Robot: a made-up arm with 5 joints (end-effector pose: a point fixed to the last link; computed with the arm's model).
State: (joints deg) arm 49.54 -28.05 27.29 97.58 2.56
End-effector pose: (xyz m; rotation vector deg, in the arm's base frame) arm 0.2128 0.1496 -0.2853 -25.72 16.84 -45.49
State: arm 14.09 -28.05 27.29 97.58 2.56
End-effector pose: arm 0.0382 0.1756 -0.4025 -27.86 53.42 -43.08
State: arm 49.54 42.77 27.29 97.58 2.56
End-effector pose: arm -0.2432 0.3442 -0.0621 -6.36 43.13 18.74
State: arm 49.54 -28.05 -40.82 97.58 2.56
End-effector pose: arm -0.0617 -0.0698 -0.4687 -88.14 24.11 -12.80
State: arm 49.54 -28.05 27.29 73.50 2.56
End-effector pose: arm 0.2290 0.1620 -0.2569 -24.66 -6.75 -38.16
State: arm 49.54 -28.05 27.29 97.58 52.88
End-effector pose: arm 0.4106 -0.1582 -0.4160 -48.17 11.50 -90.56
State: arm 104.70 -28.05 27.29 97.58 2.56
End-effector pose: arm 0.2879 0.2002 0.0239 -19.22 -39.78 -43.23
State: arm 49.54 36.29 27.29 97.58 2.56
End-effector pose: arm -0.2033 0.3516 -0.0962 -8.29 41.08 12.77
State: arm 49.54 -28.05 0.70 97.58 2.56
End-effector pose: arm 0.1089 0.1011 -0.4009 -50.70 20.16 -34.19
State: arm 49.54 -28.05 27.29 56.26 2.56
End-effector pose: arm 0.2324 0.1743 -0.2353 -23.46 -23.39 -32.24
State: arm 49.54 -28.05 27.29 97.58 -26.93
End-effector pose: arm 0.0297 0.2001 -0.1512 -12.39 18.66 -19.09
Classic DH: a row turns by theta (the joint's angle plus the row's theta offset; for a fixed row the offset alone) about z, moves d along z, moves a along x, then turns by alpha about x. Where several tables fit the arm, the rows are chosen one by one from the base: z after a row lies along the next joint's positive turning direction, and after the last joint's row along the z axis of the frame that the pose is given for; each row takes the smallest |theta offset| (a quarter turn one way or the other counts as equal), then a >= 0, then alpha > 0; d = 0 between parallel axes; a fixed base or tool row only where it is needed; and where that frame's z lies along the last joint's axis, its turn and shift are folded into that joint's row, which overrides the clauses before.
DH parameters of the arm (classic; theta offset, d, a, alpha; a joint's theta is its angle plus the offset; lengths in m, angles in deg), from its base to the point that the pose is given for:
base (fixed): -17.2 -0.02 -0.1162 77.15
joint 1: -74.46 0.1235 0.0673 -113.34
joint 2: -71.87 0.0054 -0.0857 -98.73
joint 3: 69.63 0.1232 -0.0646 -93.11
joint 4: -3.91 -0.1211 -0.1196 77.7
joint 5: -72.99 0.6916 -0.4171 -162.67
tool (fixed): 89.32 0.6255 0 0

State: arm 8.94 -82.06 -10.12 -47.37 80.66
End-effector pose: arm 0.3259 0.2301 -0.2250 -20.88 -76.47 -34.72
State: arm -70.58 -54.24 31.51 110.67 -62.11
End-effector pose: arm -0.0484 0.1118 -0.0790 25.67 130.21 -35.86
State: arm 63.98 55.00 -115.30 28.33 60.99
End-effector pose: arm -0.3967 -0.0197 -0.5806 -15.53 -68.57 97.58
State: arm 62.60 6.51 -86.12 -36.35 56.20
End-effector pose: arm -0.4725 0.1538 -0.3248 11.43 -37.12 70.90
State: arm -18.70 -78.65 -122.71 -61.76 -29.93
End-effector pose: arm -0.3254 -0.3632 0.0057 74.84 48.93 86.36
